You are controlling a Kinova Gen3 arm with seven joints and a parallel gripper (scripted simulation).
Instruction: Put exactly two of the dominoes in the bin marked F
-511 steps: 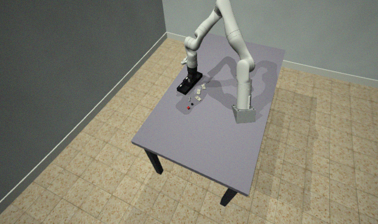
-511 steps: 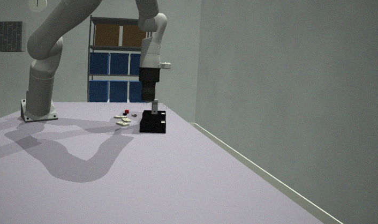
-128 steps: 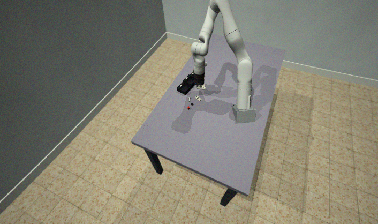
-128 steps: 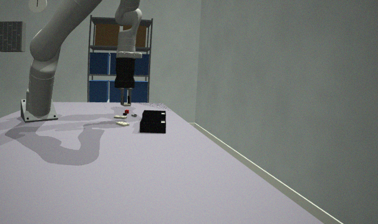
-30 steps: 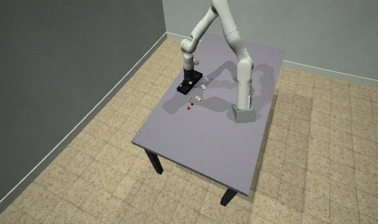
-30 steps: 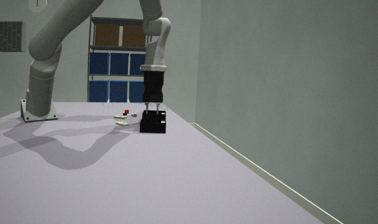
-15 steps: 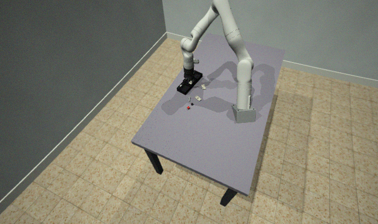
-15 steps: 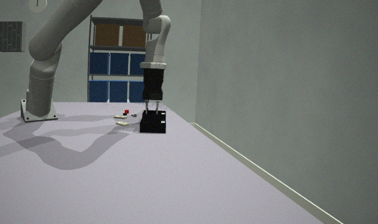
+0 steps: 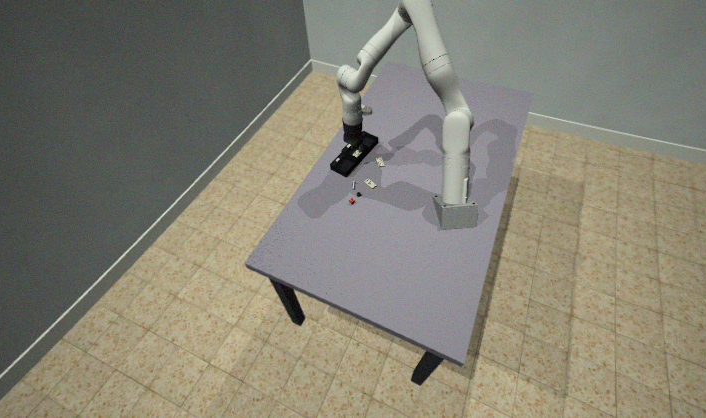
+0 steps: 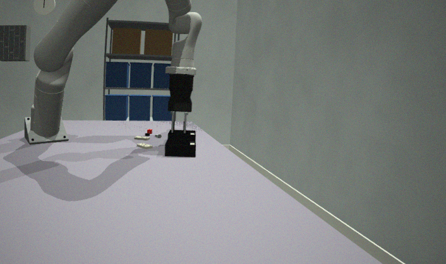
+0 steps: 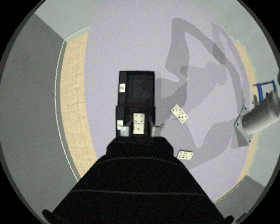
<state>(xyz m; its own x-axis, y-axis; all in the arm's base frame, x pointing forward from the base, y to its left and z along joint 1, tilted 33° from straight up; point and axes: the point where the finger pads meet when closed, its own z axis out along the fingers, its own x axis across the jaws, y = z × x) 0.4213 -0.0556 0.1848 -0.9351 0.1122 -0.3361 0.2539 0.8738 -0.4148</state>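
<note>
My hand is 50 mm above the pale domino. From my hand the other things lie so: black piece 200 mm to the left, 80 mm behind, 60 mm below; then grey bolt 160 mm to the left, 60 mm below, 40 mm behind; then red piece 250 mm to the left, 60 mm behind, 50 mm below.
</note>
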